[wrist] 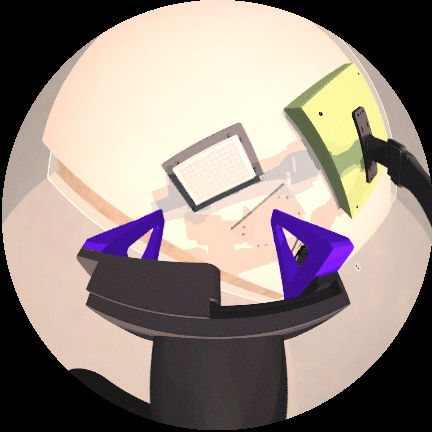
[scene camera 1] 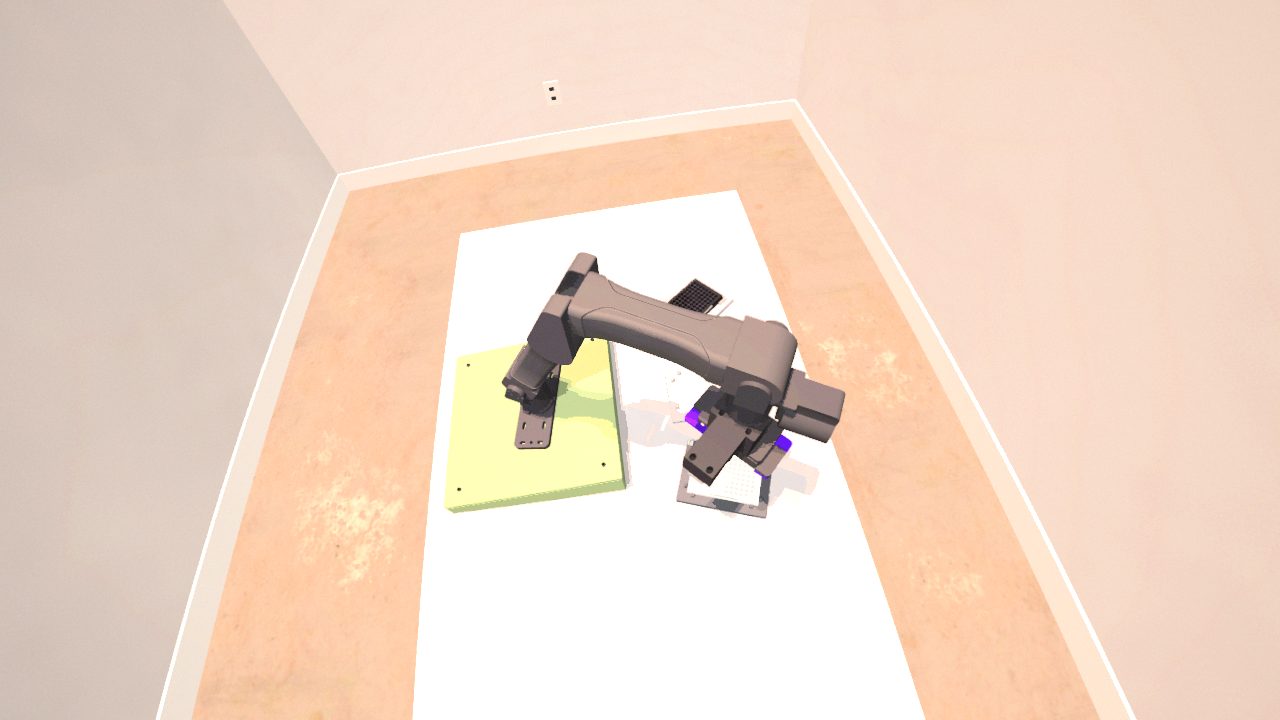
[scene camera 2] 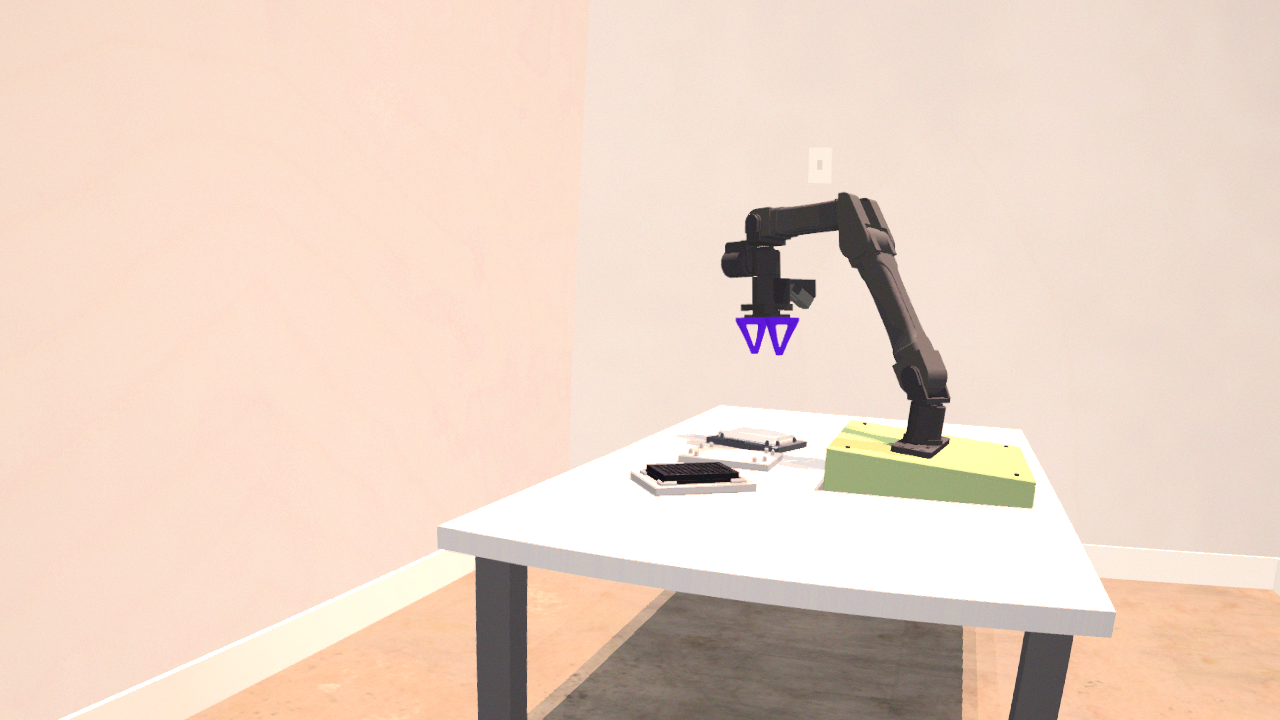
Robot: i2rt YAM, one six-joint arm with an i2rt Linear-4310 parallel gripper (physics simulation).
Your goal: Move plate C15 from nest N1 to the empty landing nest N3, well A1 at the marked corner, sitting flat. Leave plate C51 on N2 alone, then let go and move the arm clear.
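A white plate (scene camera 1: 741,488) (scene camera 2: 759,434) (wrist: 215,171) sits in a dark grey nest (scene camera 1: 696,502) (wrist: 202,144). A white nest with small pins (scene camera 2: 726,460) (wrist: 259,226) holds no plate and lies between the other two nests. A black plate (scene camera 1: 697,295) (scene camera 2: 691,471) sits in another white nest (scene camera 2: 707,488); in the wrist view part of it shows through the right finger's opening. Plate and nest labels and the A1 corner are not readable. My gripper (scene camera 1: 739,431) (scene camera 2: 767,352) (wrist: 217,214) is open and empty, high above the table near the white plate and dark nest.
The arm stands on a yellow-green base block (scene camera 1: 483,429) (scene camera 2: 930,479) (wrist: 327,135) beside the nests. The arm's upper link passes over the nests in scene camera 1 and hides part of them. The white table (scene camera 1: 626,608) (scene camera 2: 805,555) carries the base and nests.
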